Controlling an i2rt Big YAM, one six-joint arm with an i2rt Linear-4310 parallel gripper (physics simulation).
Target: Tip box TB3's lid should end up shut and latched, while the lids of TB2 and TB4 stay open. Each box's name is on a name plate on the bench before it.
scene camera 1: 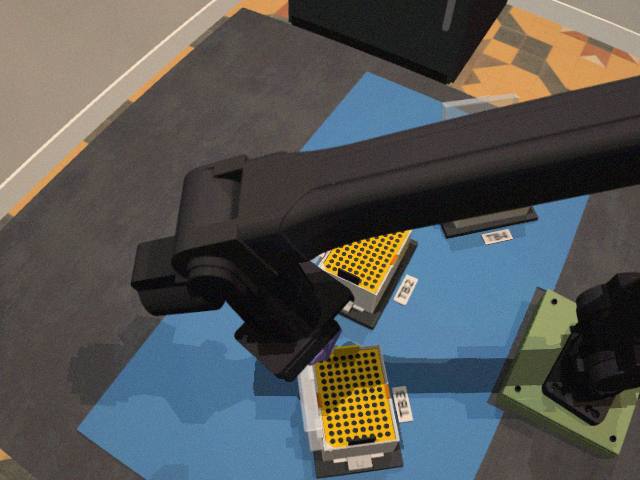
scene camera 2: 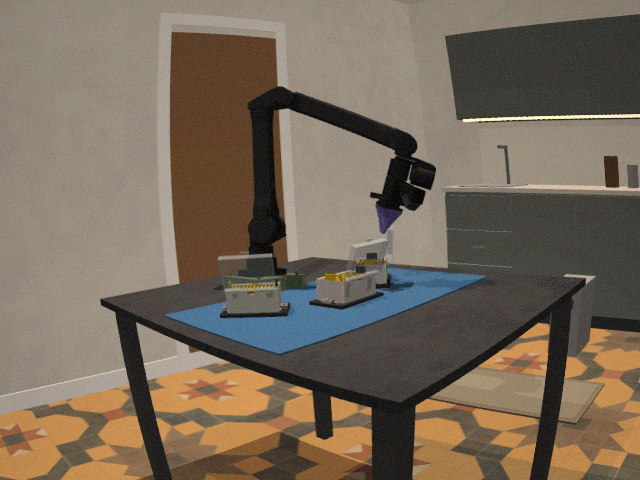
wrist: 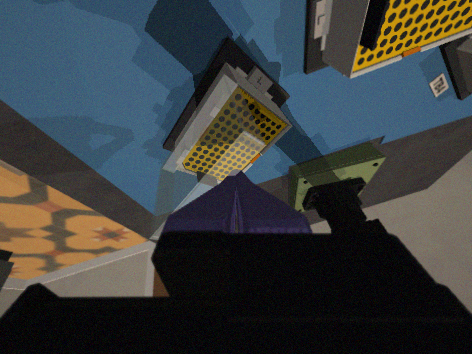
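Where they show: gripper, fingertip midpoint: [scene camera 1: 323, 355] [scene camera 2: 382, 233] [wrist: 236, 177]; arm's base, link origin: [scene camera 1: 586, 372] [wrist: 330, 192].
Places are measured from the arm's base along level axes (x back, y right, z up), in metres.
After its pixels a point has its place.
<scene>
Tip box TB3 [scene camera 1: 356, 400] @(x -0.221, y -0.213, z 0.024 m) [wrist: 267, 117] @(x -0.254, y -0.167, z 0.023 m) [scene camera 2: 382, 274] holds a yellow rack. Its clear lid [scene camera 1: 310, 408] @(x -0.241, y -0.277, z 0.117 m) [scene camera 2: 390, 245] @(x -0.310, y -0.207, z 0.076 m) stands open, roughly upright, along the side away from its name plate [scene camera 1: 401, 404] @(x -0.179, y -0.165, z -0.031 m). TB3's latch [scene camera 1: 360, 461] @(x -0.179, y -0.259, z -0.015 m) [wrist: 259, 78] @(x -0.278, y -0.163, z -0.017 m) is at one short end. My gripper [scene camera 2: 383, 231] @(x -0.267, y -0.219, z 0.105 m) [wrist: 236, 177] @(x -0.267, y -0.219, z 0.105 m) is shut and empty, purple fingertips close to the top of TB3's lid; contact is unclear. TB2 [scene camera 1: 361, 263] @(x -0.322, y -0.055, z 0.023 m) [scene camera 2: 343, 289] [wrist: 420, 35] @(x -0.303, y -0.022, z 0.023 m) is open, its lid [scene camera 2: 361, 250] @(x -0.421, y -0.005, z 0.099 m) upright. TB4 [scene camera 2: 253, 300] @(x -0.288, y 0.207, z 0.004 m) is open, its lid [scene camera 2: 245, 264] @(x -0.317, y 0.236, z 0.094 m) [scene camera 1: 480, 104] @(x -0.315, y 0.238, z 0.098 m) upright.
The arm hides most of TB4 and TB2's lid in scene camera 1. TB2's name plate [scene camera 1: 405, 289] @(x -0.264, y -0.022, z -0.031 m) and TB4's name plate [scene camera 1: 496, 236] @(x -0.201, y 0.140, z -0.031 m) [wrist: 438, 85] @(x -0.201, y 0.138, z -0.031 m) lie on the blue mat [scene camera 1: 439, 320] @(x -0.201, y -0.033, z -0.033 m). The green arm base [scene camera 1: 532, 361] @(x -0.069, y -0.030, z 0.001 m) [wrist: 345, 160] @(x -0.092, y 0.010, z -0.011 m) stands beside the mat.
</scene>
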